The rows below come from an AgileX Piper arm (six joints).
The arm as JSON. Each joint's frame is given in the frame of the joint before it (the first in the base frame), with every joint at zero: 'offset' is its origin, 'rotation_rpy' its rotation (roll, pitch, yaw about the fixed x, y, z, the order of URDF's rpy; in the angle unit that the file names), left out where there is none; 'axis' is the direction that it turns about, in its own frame. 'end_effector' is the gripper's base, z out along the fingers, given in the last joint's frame.
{
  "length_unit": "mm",
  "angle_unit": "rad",
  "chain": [
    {
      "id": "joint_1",
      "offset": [
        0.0,
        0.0,
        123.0
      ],
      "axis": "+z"
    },
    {
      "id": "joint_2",
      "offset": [
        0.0,
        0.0,
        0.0
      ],
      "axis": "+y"
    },
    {
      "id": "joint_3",
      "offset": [
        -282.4,
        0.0,
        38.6
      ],
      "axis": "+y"
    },
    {
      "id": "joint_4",
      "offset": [
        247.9,
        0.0,
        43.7
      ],
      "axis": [
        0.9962,
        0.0,
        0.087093
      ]
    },
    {
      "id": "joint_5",
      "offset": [
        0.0,
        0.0,
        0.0
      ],
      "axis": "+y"
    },
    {
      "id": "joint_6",
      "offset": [
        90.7,
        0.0,
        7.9
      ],
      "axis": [
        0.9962,
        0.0,
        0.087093
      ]
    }
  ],
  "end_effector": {
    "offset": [
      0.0,
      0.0,
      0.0
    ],
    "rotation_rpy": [
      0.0,
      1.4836,
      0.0
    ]
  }
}
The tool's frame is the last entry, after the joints.
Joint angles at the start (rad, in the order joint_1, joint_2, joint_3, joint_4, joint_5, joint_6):
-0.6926, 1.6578, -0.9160, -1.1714, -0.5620, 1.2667
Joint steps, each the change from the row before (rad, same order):
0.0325, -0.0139, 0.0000, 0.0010, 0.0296, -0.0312
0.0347, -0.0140, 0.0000, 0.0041, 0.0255, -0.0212
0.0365, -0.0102, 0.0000, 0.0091, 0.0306, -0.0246
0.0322, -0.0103, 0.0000, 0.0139, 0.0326, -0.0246
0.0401, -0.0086, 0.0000, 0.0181, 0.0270, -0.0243
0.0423, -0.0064, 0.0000, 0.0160, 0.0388, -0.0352
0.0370, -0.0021, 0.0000, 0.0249, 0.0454, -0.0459
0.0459, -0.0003, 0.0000, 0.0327, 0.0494, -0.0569
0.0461, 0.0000, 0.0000, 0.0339, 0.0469, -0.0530
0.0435, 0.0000, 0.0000, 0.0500, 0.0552, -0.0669
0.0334, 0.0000, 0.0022, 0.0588, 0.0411, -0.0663
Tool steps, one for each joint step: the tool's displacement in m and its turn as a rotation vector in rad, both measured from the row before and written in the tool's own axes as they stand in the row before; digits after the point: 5 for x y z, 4 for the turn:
-0.00045, 0.00992, 0.00130, -0.0020, 0.0071, -0.0485
-0.00096, 0.01092, 0.00122, -0.0076, 0.0042, -0.0364
-0.00019, 0.01044, 0.00198, -0.0035, 0.0071, -0.0342
-0.00072, 0.00882, 0.00118, 0.0027, 0.0047, -0.0281
-0.00042, 0.01165, 0.00201, -0.0091, 0.0042, -0.0259
0.00066, 0.01124, 0.00239, -0.0011, 0.0126, -0.0386
0.00146, 0.00852, 0.00256, 0.0104, 0.0168, -0.0376
0.00196, 0.01118, 0.00317, 0.0058, 0.0211, -0.0445
0.00172, 0.01169, 0.00270, 0.0021, 0.0217, -0.0400
0.00186, 0.01027, 0.00204, 0.0112, 0.0263, -0.0375
0.00193, 0.00810, 0.00115, 0.0074, 0.0219, -0.0237

